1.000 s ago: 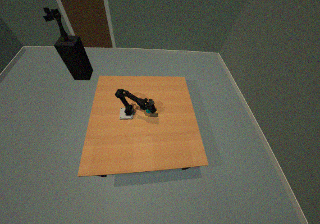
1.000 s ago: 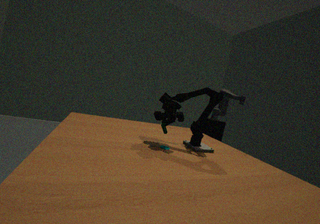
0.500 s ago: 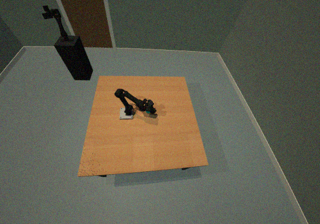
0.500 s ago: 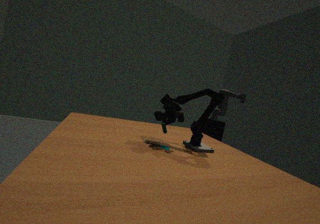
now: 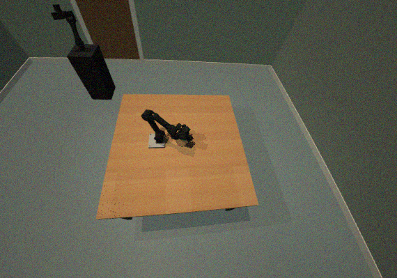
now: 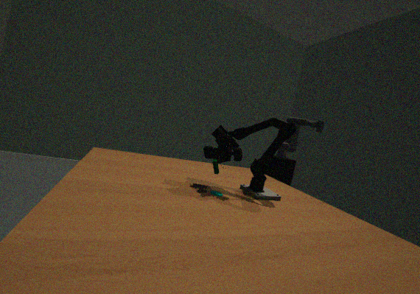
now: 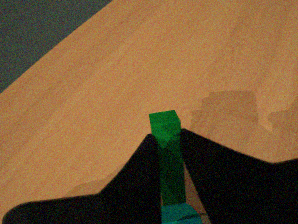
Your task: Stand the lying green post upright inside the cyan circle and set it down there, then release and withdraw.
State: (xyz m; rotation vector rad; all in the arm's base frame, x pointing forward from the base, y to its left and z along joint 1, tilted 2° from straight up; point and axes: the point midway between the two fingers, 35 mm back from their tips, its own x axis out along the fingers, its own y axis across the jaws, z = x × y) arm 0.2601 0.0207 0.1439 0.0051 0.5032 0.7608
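Right now my gripper tip is 40 mm past the cyan circle and 140 mm above it. From my gripper tip the other things lie so: green post (10 mm behind, 20 mm below).
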